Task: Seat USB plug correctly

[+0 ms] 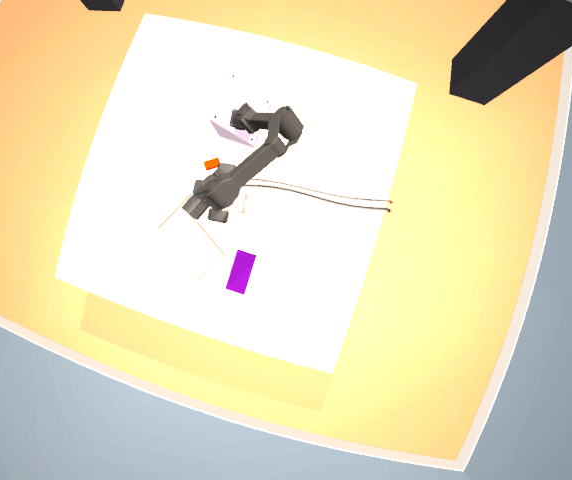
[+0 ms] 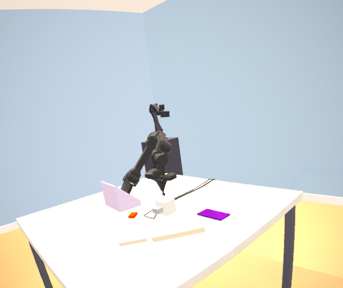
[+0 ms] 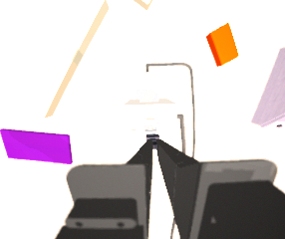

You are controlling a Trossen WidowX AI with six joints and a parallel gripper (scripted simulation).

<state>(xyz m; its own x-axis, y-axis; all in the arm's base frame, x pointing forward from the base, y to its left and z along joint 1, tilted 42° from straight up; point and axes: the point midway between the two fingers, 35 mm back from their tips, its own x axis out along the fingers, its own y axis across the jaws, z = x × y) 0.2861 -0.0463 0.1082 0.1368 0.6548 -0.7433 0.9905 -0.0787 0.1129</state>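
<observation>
Right now my gripper tip is 10 mm above the dark USB plug. From my gripper tip the other things lie so: orange block (140 mm behind, 130 mm to the right, 120 mm below); purple card (270 mm ahead, 130 mm below, 80 mm to the left).
</observation>
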